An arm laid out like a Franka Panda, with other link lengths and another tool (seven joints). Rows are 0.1 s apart.
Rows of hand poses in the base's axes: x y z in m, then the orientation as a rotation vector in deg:
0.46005 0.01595 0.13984 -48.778 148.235 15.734
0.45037 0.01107 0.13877 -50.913 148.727 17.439
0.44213 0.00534 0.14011 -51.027 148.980 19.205
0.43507 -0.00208 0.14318 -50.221 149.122 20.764
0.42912 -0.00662 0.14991 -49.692 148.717 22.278
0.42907 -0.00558 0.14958 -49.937 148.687 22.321
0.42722 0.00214 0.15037 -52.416 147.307 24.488
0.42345 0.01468 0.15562 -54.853 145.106 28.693
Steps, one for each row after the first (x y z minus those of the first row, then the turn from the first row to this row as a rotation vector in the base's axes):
-0.00968 -0.00488 -0.00107 0.432 1.359 1.657
-0.01792 -0.01061 0.00027 1.430 2.157 1.966
-0.02498 -0.01803 0.00334 2.539 2.629 1.634
-0.03093 -0.02257 0.01007 3.736 2.661 1.562
-0.03098 -0.02153 0.00974 3.715 2.694 1.741
-0.03283 -0.01381 0.01053 4.935 2.658 3.970
-0.03660 -0.00127 0.01578 7.669 2.685 6.630

